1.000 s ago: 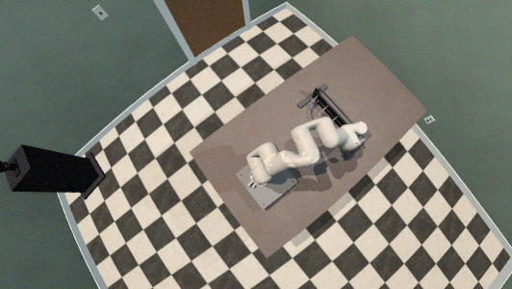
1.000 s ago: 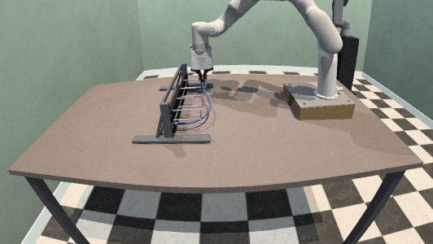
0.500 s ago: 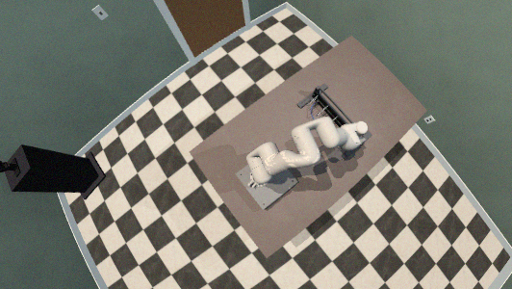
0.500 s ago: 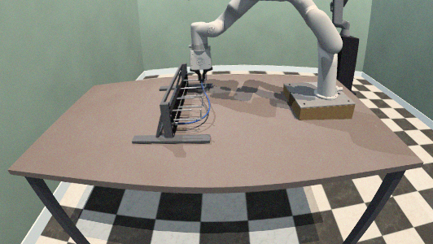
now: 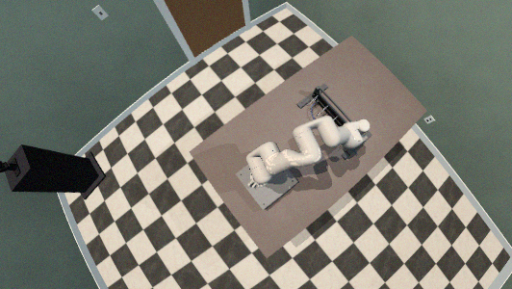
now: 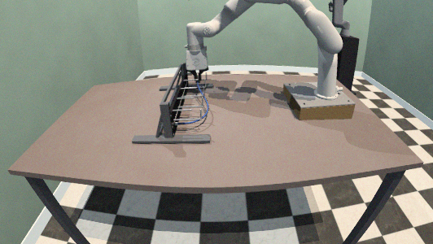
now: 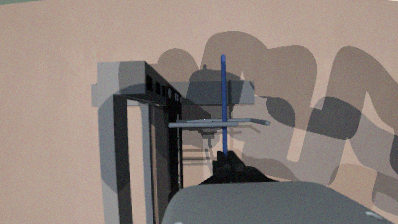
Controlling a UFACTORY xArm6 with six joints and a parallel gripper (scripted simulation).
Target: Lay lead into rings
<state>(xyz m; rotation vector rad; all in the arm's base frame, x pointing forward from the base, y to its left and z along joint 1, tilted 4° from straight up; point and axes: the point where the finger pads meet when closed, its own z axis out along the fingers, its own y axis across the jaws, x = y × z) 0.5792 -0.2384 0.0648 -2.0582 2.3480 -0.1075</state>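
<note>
My hand is 10 cm short of the rack, 14 cm to the right of it and 2 cm above it.
</note>
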